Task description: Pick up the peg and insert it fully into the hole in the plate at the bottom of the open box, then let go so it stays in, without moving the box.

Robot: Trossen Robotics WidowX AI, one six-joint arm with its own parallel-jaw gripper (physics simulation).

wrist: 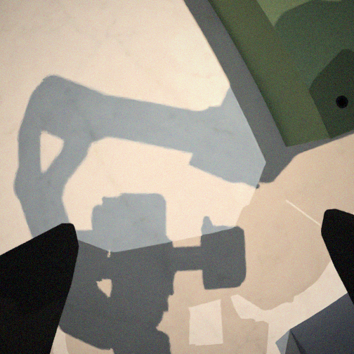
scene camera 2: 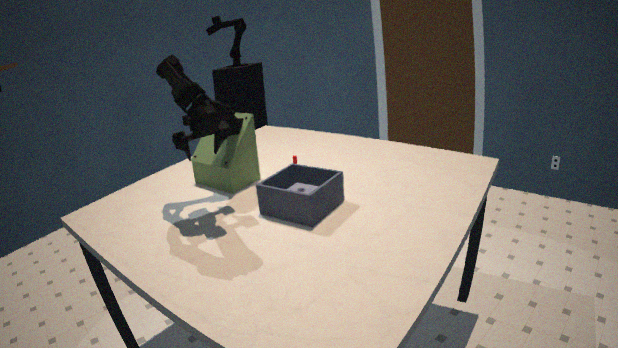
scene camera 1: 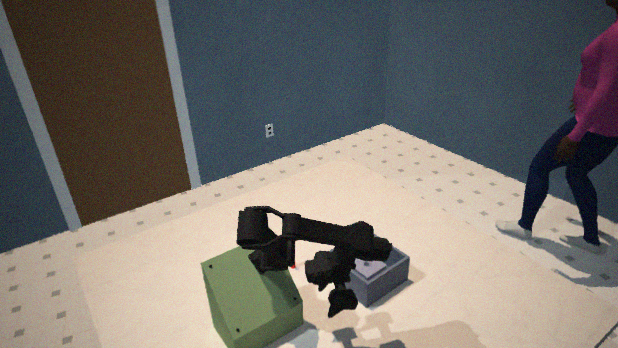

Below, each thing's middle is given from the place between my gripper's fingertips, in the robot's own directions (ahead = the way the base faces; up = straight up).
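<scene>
There is the grey box [scene camera 1: 367, 292], and my hand is 0.12 m above it, 0.1 m to the right of it and 0.3 m short of it.
</scene>
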